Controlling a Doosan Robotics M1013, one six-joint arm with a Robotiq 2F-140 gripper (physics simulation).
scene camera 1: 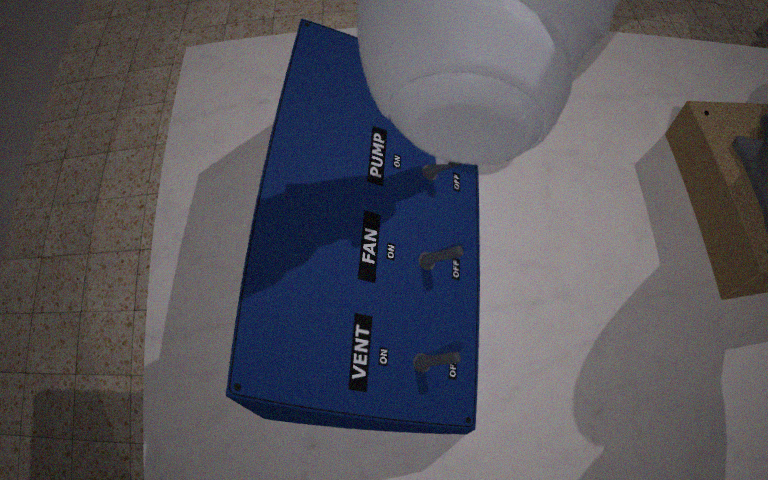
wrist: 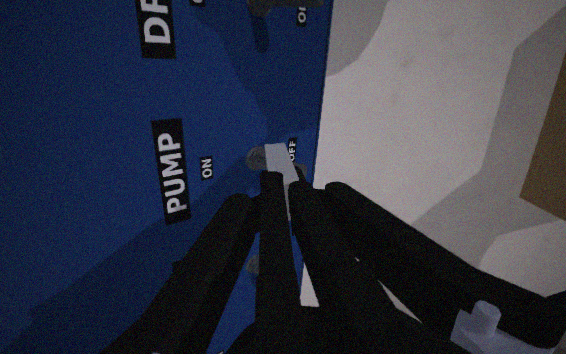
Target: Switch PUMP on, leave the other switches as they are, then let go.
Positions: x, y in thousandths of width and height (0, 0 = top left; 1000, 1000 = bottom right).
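Note:
There's a blue switch panel (wrist: 232, 371) showing here, and you can see the gripper (wrist: 487, 453) as well.

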